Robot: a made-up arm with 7 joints. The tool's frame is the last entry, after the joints.
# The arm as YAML. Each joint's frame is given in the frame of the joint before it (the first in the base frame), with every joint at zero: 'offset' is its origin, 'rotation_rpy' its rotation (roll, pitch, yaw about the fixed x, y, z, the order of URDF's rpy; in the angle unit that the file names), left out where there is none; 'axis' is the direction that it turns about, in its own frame. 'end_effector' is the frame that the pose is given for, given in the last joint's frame.
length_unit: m
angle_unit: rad
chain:
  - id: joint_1
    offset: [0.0, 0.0, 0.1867]
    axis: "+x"
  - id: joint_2
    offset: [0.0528, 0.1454, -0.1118]
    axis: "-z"
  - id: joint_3
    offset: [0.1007, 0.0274, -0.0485]
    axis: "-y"
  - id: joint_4
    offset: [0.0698, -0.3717, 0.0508]
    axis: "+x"
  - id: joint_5
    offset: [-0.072, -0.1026, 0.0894]
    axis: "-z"
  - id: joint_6
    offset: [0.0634, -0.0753, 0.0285]
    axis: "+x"
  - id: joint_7
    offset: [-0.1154, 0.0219, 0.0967]
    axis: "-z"
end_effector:
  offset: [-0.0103, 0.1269, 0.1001]
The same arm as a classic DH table. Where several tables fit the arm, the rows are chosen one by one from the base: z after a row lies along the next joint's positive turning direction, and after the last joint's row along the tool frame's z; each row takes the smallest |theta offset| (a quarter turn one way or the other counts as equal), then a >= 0, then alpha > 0; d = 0 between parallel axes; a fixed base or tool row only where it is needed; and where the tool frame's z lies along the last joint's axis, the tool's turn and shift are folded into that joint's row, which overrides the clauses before.
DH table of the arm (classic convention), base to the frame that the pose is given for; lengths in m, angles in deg. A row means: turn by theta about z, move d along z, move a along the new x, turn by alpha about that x. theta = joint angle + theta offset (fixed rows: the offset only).
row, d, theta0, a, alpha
base (fixed), 0.1867, 90.00, 0.0000, 90.00
joint_1, 0.0528, 0.00, 0.1454, 90.00
joint_2, 0.1603, 90.00, 0.1007, -90.00
joint_3, 0.3443, 90.00, 0.0508, 90.00
joint_4, -0.0022, 90.00, 0.1026, -90.00
joint_5, -0.1179, 0.00, 0.0753, 90.00
joint_6, -0.0520, 0.00, -0.0219, -90.00
joint_7, 0.0000, -4.64, -0.1273, 180.00
tool (fixed), 0.1968, 85.36, 0.0000, 0.00

